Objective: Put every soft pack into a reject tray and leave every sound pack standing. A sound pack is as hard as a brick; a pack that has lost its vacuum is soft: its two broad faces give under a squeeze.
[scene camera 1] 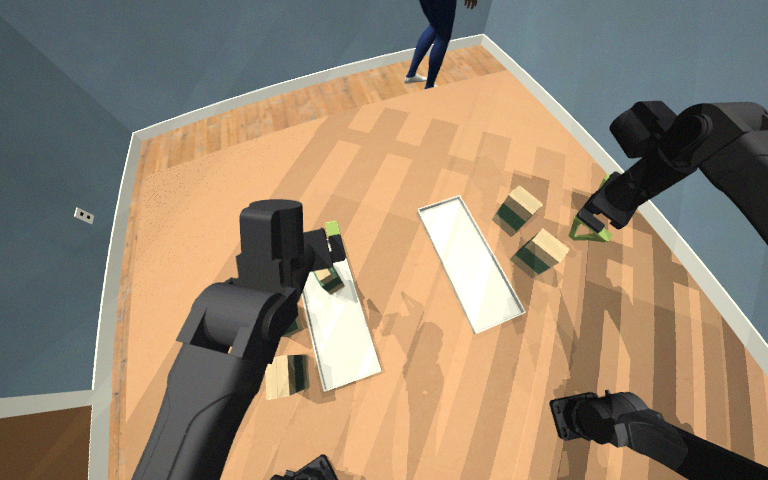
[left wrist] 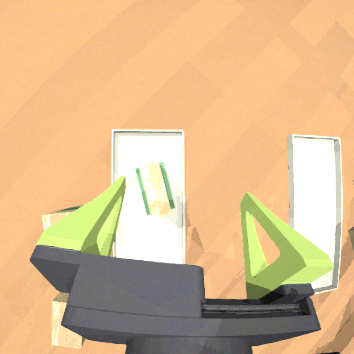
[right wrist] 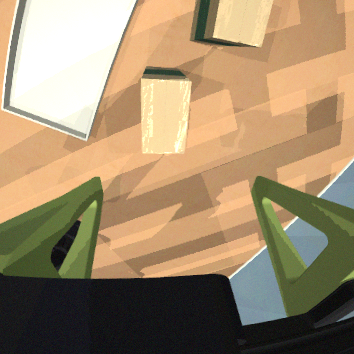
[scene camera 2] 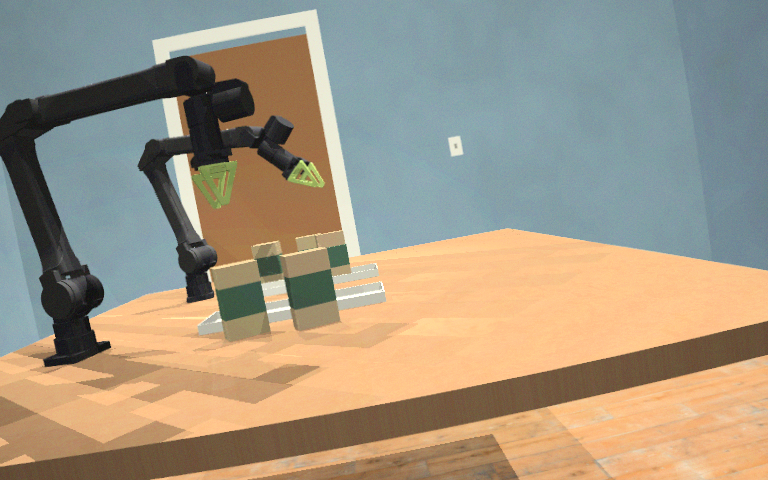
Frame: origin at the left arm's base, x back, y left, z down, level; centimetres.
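Seen in the pictures: left gripper, fingertip midpoint: [scene camera 1: 308, 234] [left wrist: 185, 189] [scene camera 2: 320, 185]; right gripper, fingertip midpoint: [scene camera 1: 582, 223] [right wrist: 180, 184] [scene camera 2: 221, 206]; left arm's base, link origin: [scene camera 2: 201, 298]; right arm's base, link origin: [scene camera 1: 576, 414] [scene camera 2: 79, 356].
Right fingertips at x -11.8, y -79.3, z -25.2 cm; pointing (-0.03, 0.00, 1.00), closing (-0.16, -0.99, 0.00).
Observation:
Pixels of each thing's top centre, then the offset from my right fingertips to it.
- green-banded cream pack, top centre: [left wrist: 154, 188] [scene camera 1: 317, 263] [scene camera 2: 328, 232] dx -28.9, dy +50.6, dz +10.8 cm
- right white tray, top centre: [scene camera 2: 294, 302] [left wrist: 319, 216] [scene camera 1: 467, 256] dx -11.6, dy +14.2, dz +23.0 cm
My left gripper [left wrist: 185, 189] [scene camera 2: 321, 183] is open and empty, high above the left tray. One green-banded cream pack [left wrist: 155, 189] [scene camera 1: 328, 279] stands upright inside that tray; green shows along both its long sides. Two packs stand left of the tray: one [scene camera 1: 286, 376] [left wrist: 67, 320] in plain view, the other [scene camera 1: 291, 326] [left wrist: 61, 218] mostly hidden by my left arm in scene camera 1. My right gripper [right wrist: 180, 184] [scene camera 2: 218, 205] is open and empty, raised beside two standing packs, a nearer one [right wrist: 165, 115] [scene camera 1: 540, 251] and a farther one [right wrist: 235, 22] [scene camera 1: 517, 209].
The left white tray [scene camera 1: 352, 380] [left wrist: 113, 150] holds the one pack. The right white tray [scene camera 1: 470, 266] [left wrist: 316, 200] [right wrist: 65, 60] is empty and lies beside the two right packs. My left arm [scene camera 1: 209, 384] reaches over the table's left part. A person [scene camera 1: 436, 39] stands past the far table edge.

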